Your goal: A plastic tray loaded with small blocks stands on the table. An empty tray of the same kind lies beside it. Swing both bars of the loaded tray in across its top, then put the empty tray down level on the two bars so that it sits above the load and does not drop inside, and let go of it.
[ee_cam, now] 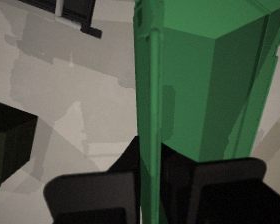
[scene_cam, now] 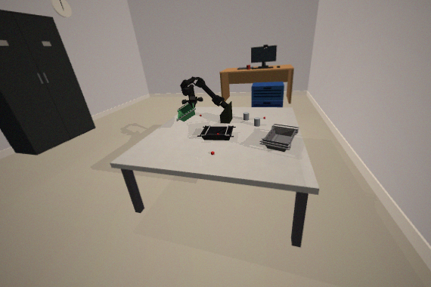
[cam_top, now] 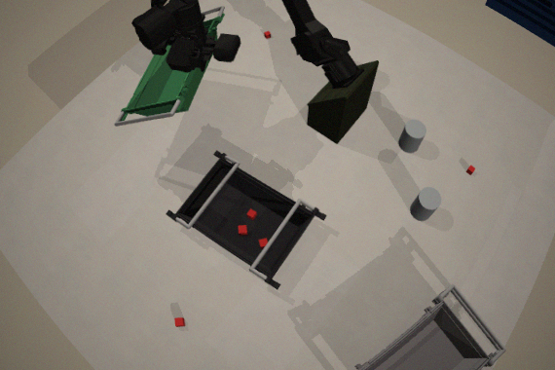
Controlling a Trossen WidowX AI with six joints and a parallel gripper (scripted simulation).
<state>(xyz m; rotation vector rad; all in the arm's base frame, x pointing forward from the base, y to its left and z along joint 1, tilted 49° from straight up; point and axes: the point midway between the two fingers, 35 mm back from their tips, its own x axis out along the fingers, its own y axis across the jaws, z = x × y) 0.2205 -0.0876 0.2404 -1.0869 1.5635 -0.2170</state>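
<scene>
Right now my gripper tip is 6 cm to the left of the green tray and 4 cm short of it.
</scene>
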